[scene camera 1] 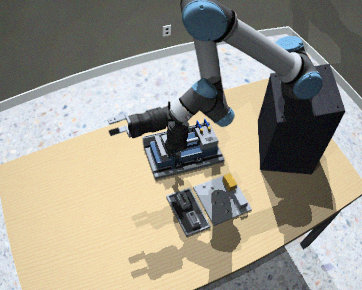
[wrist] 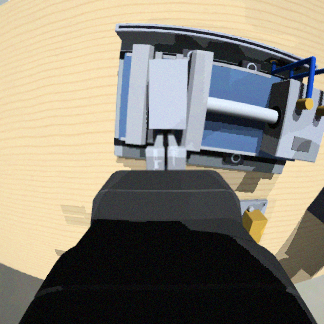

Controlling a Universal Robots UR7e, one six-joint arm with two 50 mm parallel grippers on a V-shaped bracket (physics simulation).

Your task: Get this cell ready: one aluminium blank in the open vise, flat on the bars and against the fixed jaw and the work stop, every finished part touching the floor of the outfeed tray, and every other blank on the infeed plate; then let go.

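Frame: origin at the arm's base, x back, y right, z up, level; metres.
Seen in the pictures: hand, tool point: (scene camera 1: 172, 149) (wrist: 164, 147).
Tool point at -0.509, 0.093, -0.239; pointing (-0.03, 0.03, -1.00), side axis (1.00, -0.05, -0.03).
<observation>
A point is followed by its place in that frame, as x, y, z.
In the wrist view an aluminium blank (wrist: 168, 95) @[-0.504, 0.138, -0.237] lies between the left jaw (wrist: 138, 95) and the right jaw (wrist: 200, 100) of the vise (wrist: 240, 85) @[-0.414, 0.156, -0.293] (scene camera 1: 200, 154) @[-0.393, 0.066, -0.305]. A narrow dark gap shows at its lower right side. Its underside and its contact with the bars and work stop are hidden. My gripper (wrist: 166, 142) @[-0.509, 0.093, -0.239] is shut and empty, its fingertips at the blank's near end. In the scene view two finished parts (scene camera 1: 183, 200) @[-0.549, -0.083, -0.326] (scene camera 1: 193, 220) @[-0.561, -0.183, -0.312] are in the dark outfeed tray (scene camera 1: 178, 216) @[-0.594, -0.131, -0.340]; their undersides are hidden. The infeed plate (scene camera 1: 205, 196) @[-0.458, -0.097, -0.345] is beside it.
A yellow block (scene camera 1: 230, 181) @[-0.350, -0.100, -0.308] (wrist: 255, 224) @[-0.352, -0.072, -0.309] and a light grey block (scene camera 1: 241, 200) @[-0.356, -0.195, -0.309] are at the infeed plate's right side. Blue handles (wrist: 312, 80) @[-0.351, 0.160, -0.242] stand up at the vise's right end. The second gripper (scene camera 1: 114, 126) points left, open. The dark robot pedestal (scene camera 1: 287, 137) @[-0.130, -0.124, -0.122] stands at right.
</observation>
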